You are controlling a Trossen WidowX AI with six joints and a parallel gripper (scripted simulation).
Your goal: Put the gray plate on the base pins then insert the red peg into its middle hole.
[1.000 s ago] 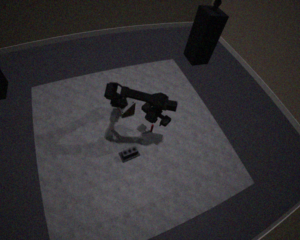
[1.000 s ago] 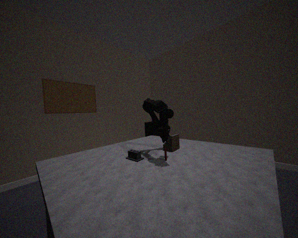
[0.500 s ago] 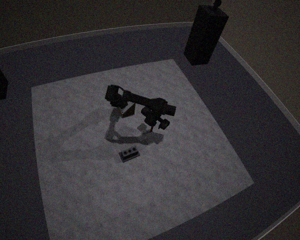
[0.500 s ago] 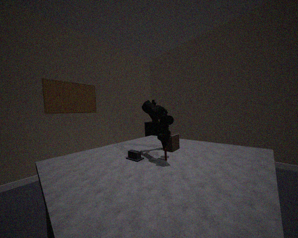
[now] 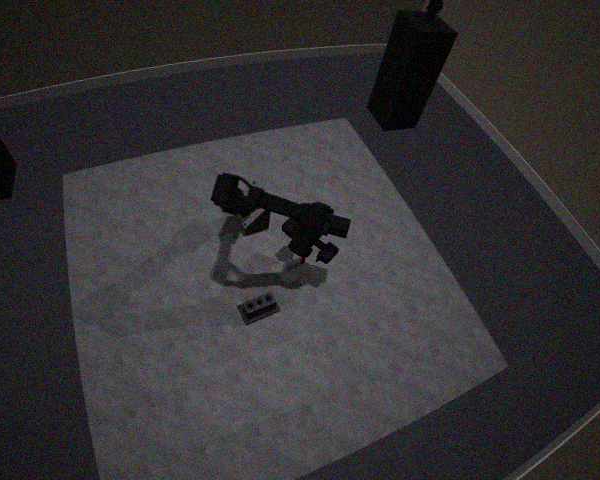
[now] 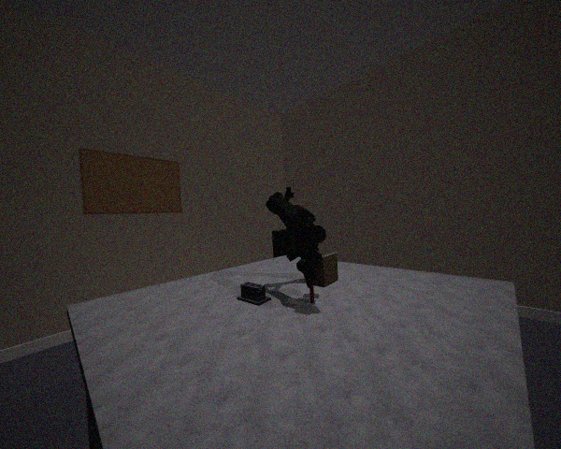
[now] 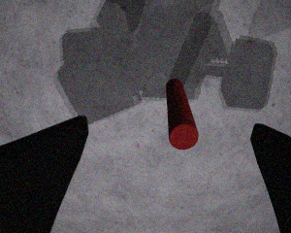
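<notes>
My gripper tip is now 3 cm above the red peg. From my gripper tip the other things lie so: gray plate: 12 cm ahead, 20 cm to the right, 2 cm below.
</notes>
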